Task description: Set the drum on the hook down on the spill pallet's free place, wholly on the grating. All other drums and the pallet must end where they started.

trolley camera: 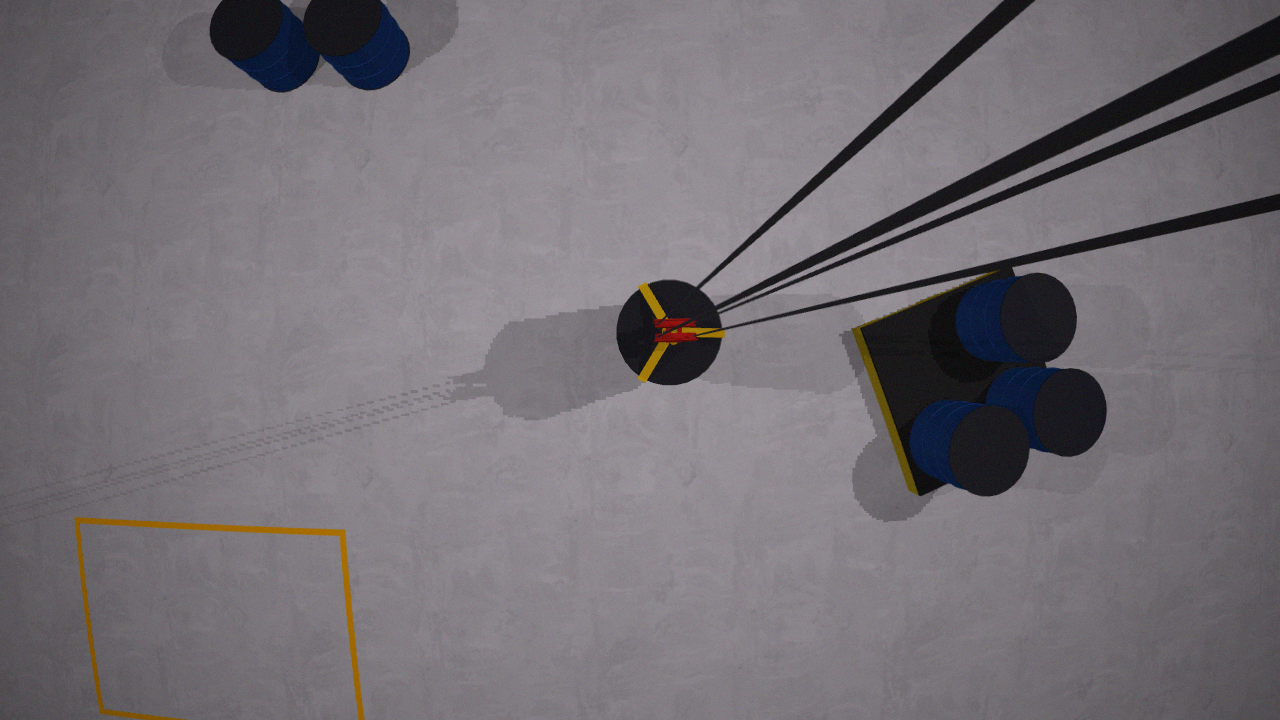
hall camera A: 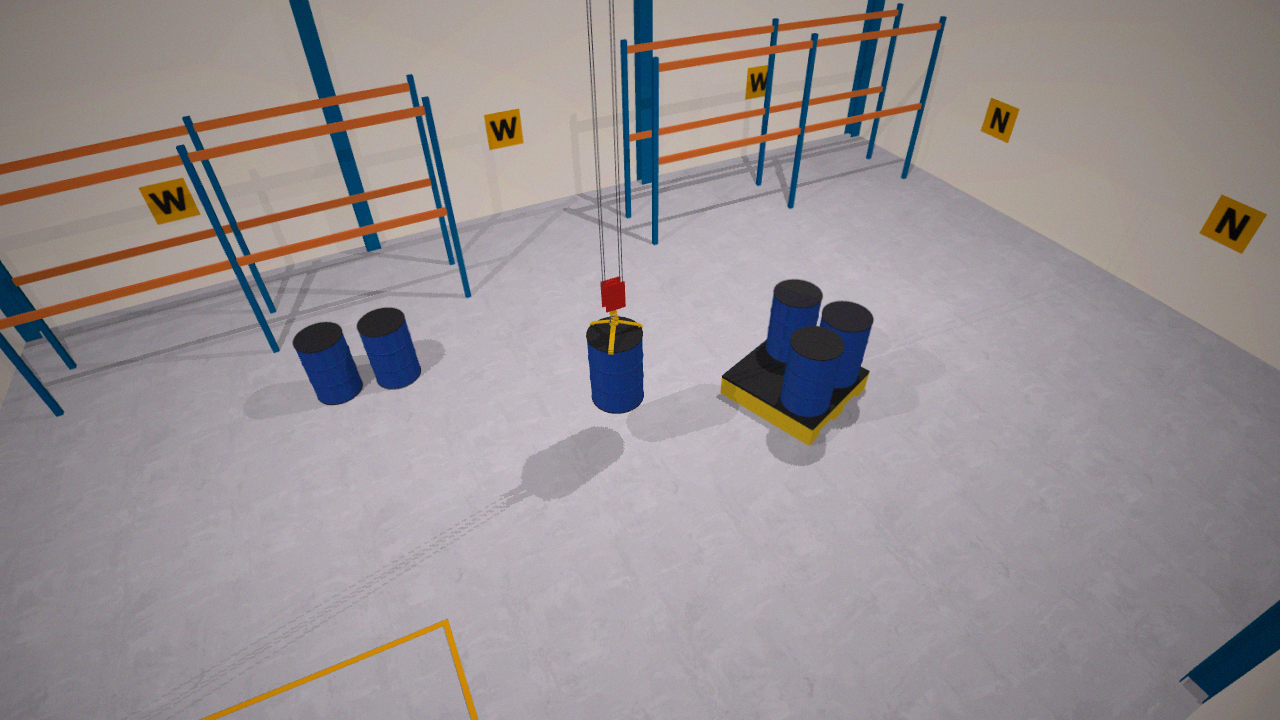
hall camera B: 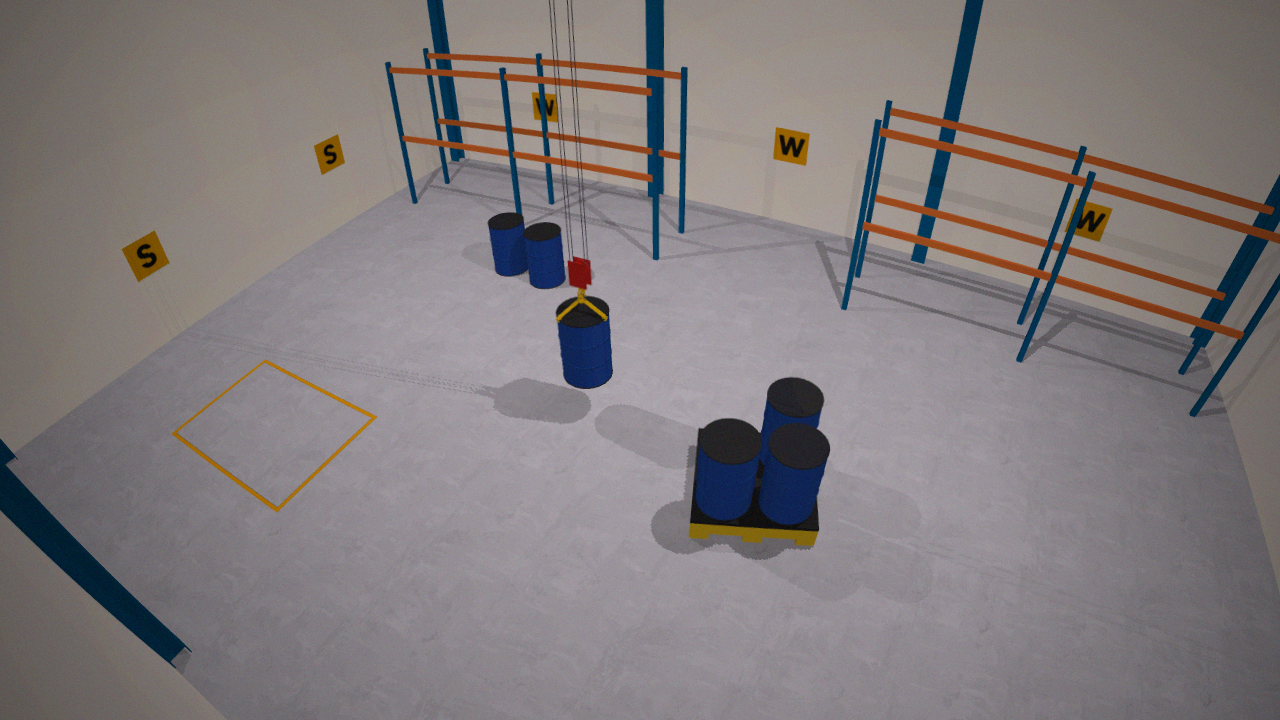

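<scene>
My gripper (hall camera A: 614, 334) (hall camera B: 582, 308) (trolley camera: 671, 332), a yellow three-armed grab under the red hook block, is shut on a blue drum (hall camera A: 616, 380) (hall camera B: 586, 353) (trolley camera: 635, 332) with a black lid. This drum hangs upright, its shadow apart from its base. The spill pallet (hall camera A: 760, 407) (hall camera B: 753, 534) (trolley camera: 886, 411), yellow with black grating, is to its right in the trolley view. It bears three blue drums (hall camera A: 808, 385) (hall camera B: 789, 488) (trolley camera: 989, 450). The free place is the corner nearest the hanging drum; in hall camera B the drums mostly hide it.
Two more blue drums (hall camera A: 329, 367) (hall camera B: 545, 259) (trolley camera: 366, 53) stand close together on the floor near a rack (hall camera A: 308, 134) (hall camera B: 682, 152). A second rack (hall camera A: 655, 152) (hall camera B: 1054, 268) stands along the same wall. A yellow marked rectangle (hall camera A: 331, 668) (hall camera B: 319, 388) (trolley camera: 210, 526) is on the floor.
</scene>
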